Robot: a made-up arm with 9 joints. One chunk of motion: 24 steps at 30 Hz.
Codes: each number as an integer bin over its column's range. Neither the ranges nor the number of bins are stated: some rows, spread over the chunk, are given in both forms.
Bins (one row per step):
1: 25 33 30 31 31 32
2: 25 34 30 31 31 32
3: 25 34 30 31 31 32
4: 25 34 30 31 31 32
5: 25 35 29 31 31 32
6: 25 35 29 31 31 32
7: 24 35 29 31 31 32
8: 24 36 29 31 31 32
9: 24 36 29 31 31 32
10: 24 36 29 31 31 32
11: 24 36 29 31 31 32
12: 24 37 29 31 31 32
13: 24 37 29 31 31 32
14: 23 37 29 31 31 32
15: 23 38 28 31 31 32
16: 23 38 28 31 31 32
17: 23 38 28 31 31 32
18: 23 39 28 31 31 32
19: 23 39 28 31 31 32
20: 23 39 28 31 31 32
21: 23 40 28 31 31 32
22: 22 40 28 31 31 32
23: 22 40 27 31 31 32
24: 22 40 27 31 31 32
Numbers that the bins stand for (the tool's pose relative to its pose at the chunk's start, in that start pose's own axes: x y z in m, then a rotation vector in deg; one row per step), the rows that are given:
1: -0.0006 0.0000 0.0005 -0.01 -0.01 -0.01
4: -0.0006 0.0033 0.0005 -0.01 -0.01 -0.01
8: -0.0038 0.0100 -0.0025 -0.01 -0.01 -0.01
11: -0.0038 0.0100 -0.0025 -0.01 -0.01 -0.01
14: -0.0070 0.0133 -0.0025 -0.01 -0.01 -0.01
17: -0.0070 0.0167 -0.0056 -0.01 -0.01 -0.01
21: -0.0070 0.0233 -0.0056 -0.01 -0.01 -0.01
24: -0.0102 0.0233 -0.0086 -0.01 -0.01 -0.01
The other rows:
2: -0.0006 0.0033 0.0005 -0.01 -0.01 -0.01
3: -0.0006 0.0033 0.0005 -0.01 -0.01 -0.01
5: -0.0006 0.0067 -0.0025 -0.01 -0.01 -0.01
6: -0.0006 0.0067 -0.0025 -0.01 -0.01 -0.01
7: -0.0038 0.0067 -0.0025 -0.01 -0.01 -0.01
9: -0.0038 0.0100 -0.0025 -0.01 -0.01 -0.01
10: -0.0038 0.0100 -0.0025 -0.01 -0.01 -0.01
12: -0.0038 0.0133 -0.0025 -0.01 -0.01 -0.01
13: -0.0038 0.0133 -0.0025 -0.01 -0.01 -0.01
15: -0.0070 0.0167 -0.0056 -0.01 -0.01 -0.01
16: -0.0070 0.0167 -0.0056 -0.01 -0.01 -0.01
18: -0.0070 0.0200 -0.0056 -0.01 -0.01 -0.01
19: -0.0070 0.0200 -0.0056 -0.01 -0.01 -0.01
20: -0.0070 0.0200 -0.0056 -0.01 -0.01 -0.01
22: -0.0102 0.0233 -0.0056 -0.01 -0.01 -0.01
23: -0.0102 0.0233 -0.0086 -0.01 -0.01 -0.01

